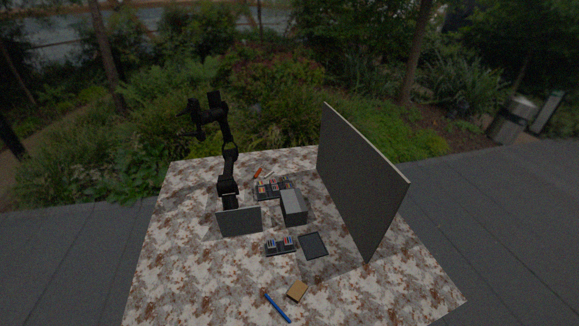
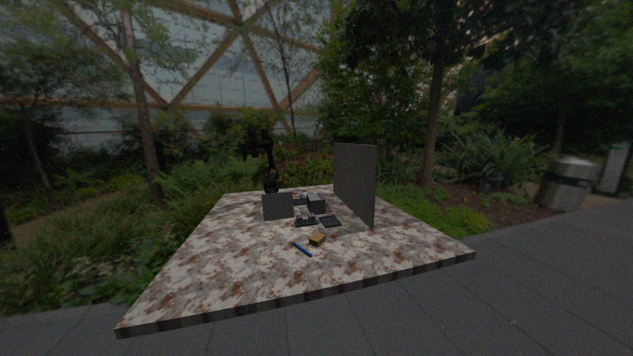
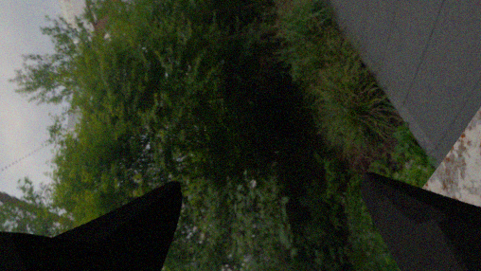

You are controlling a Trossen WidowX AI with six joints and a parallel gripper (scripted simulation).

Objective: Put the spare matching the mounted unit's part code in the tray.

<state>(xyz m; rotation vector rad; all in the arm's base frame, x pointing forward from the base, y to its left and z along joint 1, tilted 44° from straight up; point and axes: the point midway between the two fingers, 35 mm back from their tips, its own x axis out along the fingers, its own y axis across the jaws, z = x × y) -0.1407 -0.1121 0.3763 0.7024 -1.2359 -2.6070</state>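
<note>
Now: the spare block 330 mm ahead of my gripper tip, 60 mm to the left of it and 420 mm below it. From my gripper tip the other things lie so: holder 350 mm ahead, 340 mm to the right, 460 mm below; then tall grey panel 700 mm ahead, 170 mm to the right, 240 mm below; then grey mounted unit 460 mm ahead, 150 mm to the right, 410 mm below.
</note>
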